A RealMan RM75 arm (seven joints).
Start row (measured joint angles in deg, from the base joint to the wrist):
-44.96 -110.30 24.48 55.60 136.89 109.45 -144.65
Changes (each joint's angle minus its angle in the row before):
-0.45 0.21 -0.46 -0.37 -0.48 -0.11 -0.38
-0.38 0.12 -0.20 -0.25 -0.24 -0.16 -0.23
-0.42 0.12 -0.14 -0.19 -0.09 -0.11 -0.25
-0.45 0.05 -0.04 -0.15 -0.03 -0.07 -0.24
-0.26 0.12 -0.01 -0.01 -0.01 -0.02 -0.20
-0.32 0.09 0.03 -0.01 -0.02 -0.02 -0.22
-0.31 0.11 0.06 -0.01 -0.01 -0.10 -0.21
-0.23 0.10 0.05 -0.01 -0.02 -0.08 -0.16
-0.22 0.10 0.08 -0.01 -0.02 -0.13 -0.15
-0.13 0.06 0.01 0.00 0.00 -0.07 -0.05
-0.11 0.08 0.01 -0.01 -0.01 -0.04 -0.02
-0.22 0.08 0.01 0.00 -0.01 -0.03 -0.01
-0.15 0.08 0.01 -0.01 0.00 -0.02 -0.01
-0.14 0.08 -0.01 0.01 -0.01 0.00 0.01
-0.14 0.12 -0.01 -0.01 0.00 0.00 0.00
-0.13 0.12 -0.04 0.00 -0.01 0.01 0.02
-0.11 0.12 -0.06 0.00 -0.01 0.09 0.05
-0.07 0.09 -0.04 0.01 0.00 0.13 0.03
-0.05 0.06 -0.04 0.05 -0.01 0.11 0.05
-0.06 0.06 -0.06 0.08 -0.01 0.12 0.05
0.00 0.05 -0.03 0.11 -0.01 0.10 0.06
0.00 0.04 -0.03 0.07 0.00 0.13 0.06
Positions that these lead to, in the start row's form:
-45.41 -110.09 24.02 55.23 136.41 109.34 -145.03
-45.79 -109.97 23.82 54.98 136.17 109.18 -145.26
-46.21 -109.85 23.68 54.79 136.08 109.07 -145.51
-46.66 -109.80 23.64 54.64 136.05 109.00 -145.75
-46.92 -109.68 23.63 54.63 136.04 108.98 -145.95
-47.24 -109.59 23.66 54.62 136.02 108.96 -146.17
-47.55 -109.48 23.72 54.61 136.01 108.86 -146.38
-47.78 -109.38 23.77 54.60 135.99 108.78 -146.54
-48.00 -109.28 23.85 54.59 135.97 108.65 -146.69
-48.13 -109.22 23.86 54.59 135.97 108.58 -146.74
-48.24 -109.14 23.87 54.58 135.96 108.54 -146.76
-48.46 -109.06 23.88 54.58 135.95 108.51 -146.77
-48.61 -108.98 23.89 54.57 135.95 108.49 -146.78
-48.75 -108.90 23.88 54.58 135.94 108.49 -146.77
-48.89 -108.78 23.87 54.57 135.94 108.49 -146.77
-49.02 -108.66 23.83 54.57 135.93 108.50 -146.75
-49.13 -108.54 23.77 54.57 135.92 108.59 -146.70
-49.20 -108.45 23.73 54.58 135.92 108.72 -146.67
-49.25 -108.39 23.69 54.63 135.91 108.83 -146.62
-49.31 -108.33 23.63 54.71 135.90 108.95 -146.57
-49.31 -108.28 23.60 54.82 135.89 109.05 -146.51
-49.31 -108.24 23.57 54.89 135.89 109.18 -146.45

